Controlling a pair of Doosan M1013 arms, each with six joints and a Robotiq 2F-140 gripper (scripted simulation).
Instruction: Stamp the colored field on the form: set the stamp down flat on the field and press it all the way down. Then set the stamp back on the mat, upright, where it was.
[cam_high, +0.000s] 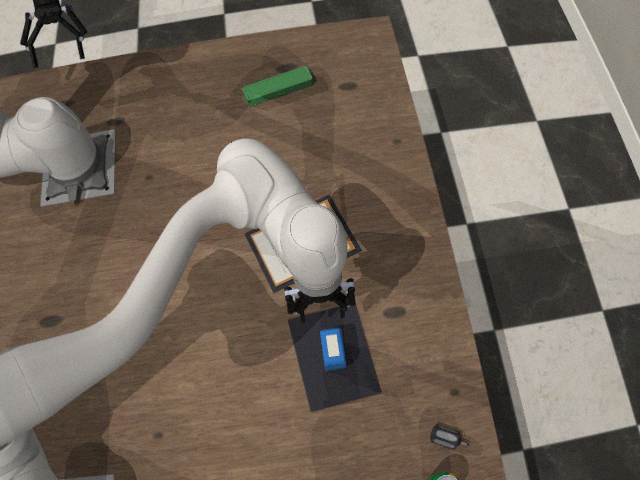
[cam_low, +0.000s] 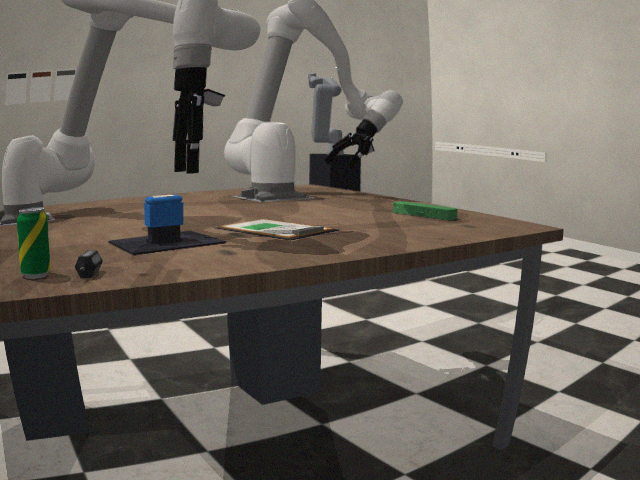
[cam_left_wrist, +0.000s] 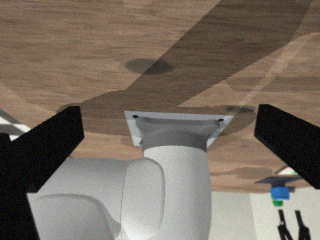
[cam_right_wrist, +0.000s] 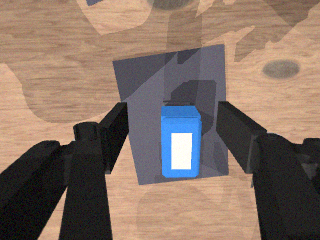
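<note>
Now: the blue stamp 10 mm ahead of my right hand, 60 mm to the right of it and 130 mm below it. Also, from my right hand: dark mat (10 mm ahead, 60 mm to the right, 180 mm below).
</note>
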